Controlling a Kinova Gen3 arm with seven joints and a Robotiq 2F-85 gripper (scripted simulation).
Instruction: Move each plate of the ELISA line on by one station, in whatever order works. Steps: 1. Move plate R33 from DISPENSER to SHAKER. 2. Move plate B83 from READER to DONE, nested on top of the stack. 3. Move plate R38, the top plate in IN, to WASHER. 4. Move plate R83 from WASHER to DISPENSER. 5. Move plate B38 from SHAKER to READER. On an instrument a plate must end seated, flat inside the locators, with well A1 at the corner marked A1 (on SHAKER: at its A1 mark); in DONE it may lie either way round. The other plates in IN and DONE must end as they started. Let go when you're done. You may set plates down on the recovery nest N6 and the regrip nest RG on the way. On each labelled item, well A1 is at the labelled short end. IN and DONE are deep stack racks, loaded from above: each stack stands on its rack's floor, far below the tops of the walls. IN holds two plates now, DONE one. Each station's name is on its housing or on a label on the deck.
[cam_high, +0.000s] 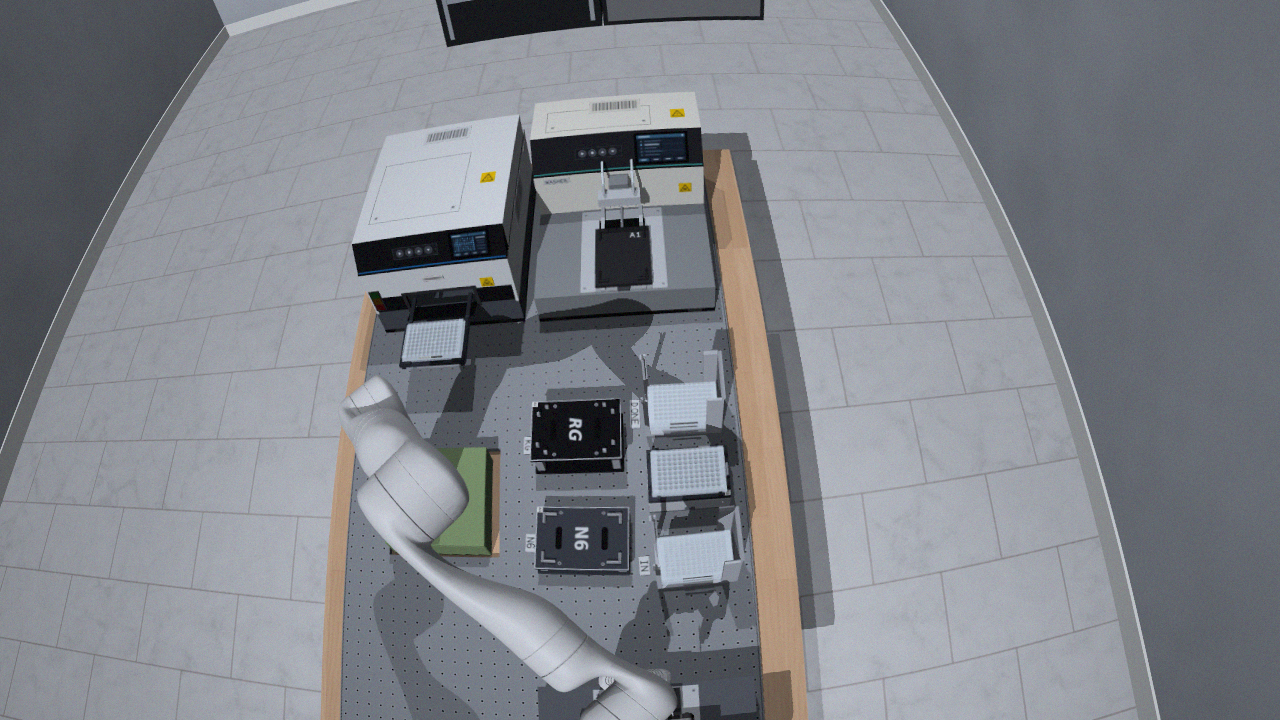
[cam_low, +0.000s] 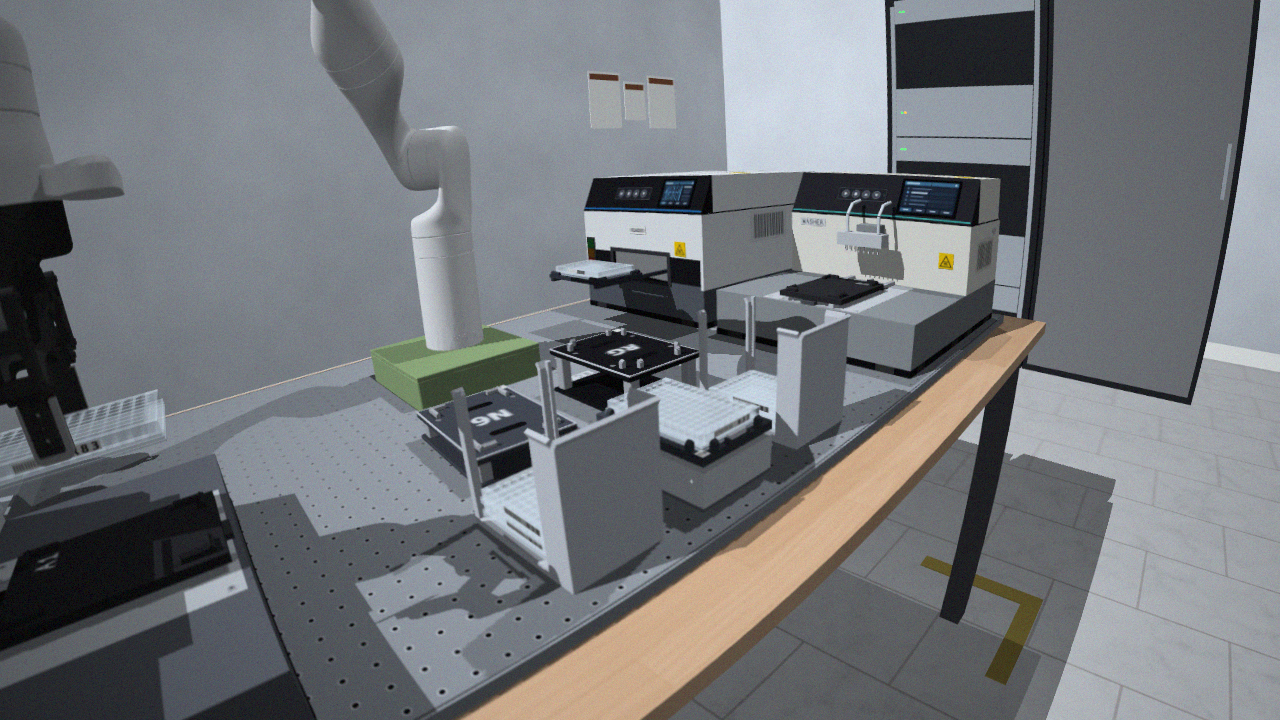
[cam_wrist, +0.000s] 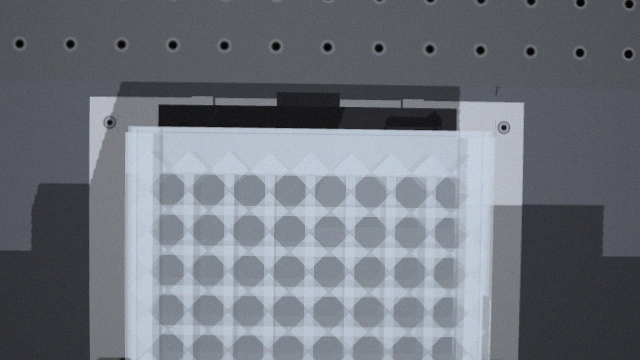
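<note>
The dispenser head is 90 mm to the right of my hand and 60 mm below it. Round my hand: plate R38 (330 mm to the left, 150 mm below, 80 mm ahead); plate R33 (480 mm to the left, 120 mm below, 80 mm ahead); plate R83 (10 mm below).
</note>
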